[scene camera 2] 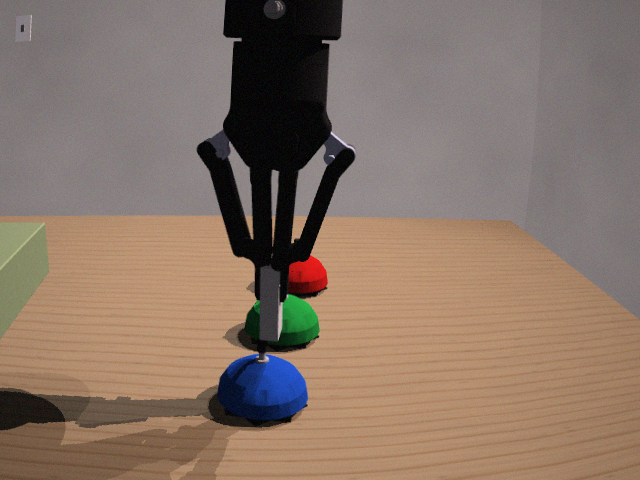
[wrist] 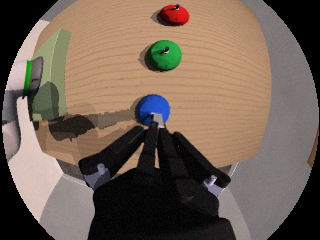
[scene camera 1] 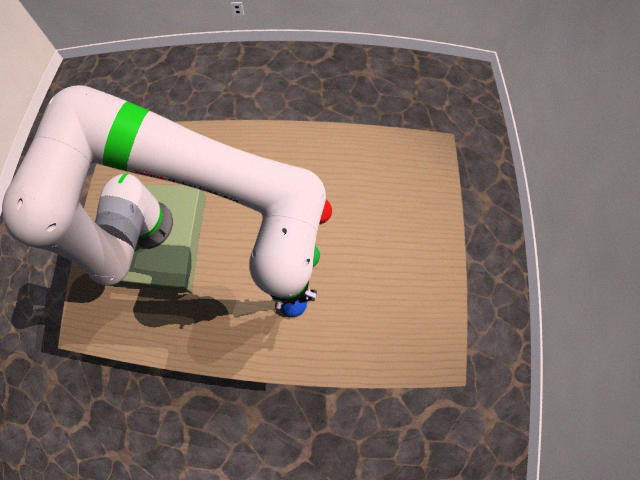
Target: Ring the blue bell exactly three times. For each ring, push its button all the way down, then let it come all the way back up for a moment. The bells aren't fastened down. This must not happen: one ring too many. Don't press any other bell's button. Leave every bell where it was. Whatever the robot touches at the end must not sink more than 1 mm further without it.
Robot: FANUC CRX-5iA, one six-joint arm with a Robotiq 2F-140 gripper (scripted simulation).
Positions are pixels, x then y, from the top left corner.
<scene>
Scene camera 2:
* gripper: 271, 333
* blue bell: 259, 390
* red bell: 309, 277
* green bell: 300, 324
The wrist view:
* gripper: 156, 119
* blue bell: 150, 104
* green bell: 162, 58
</scene>
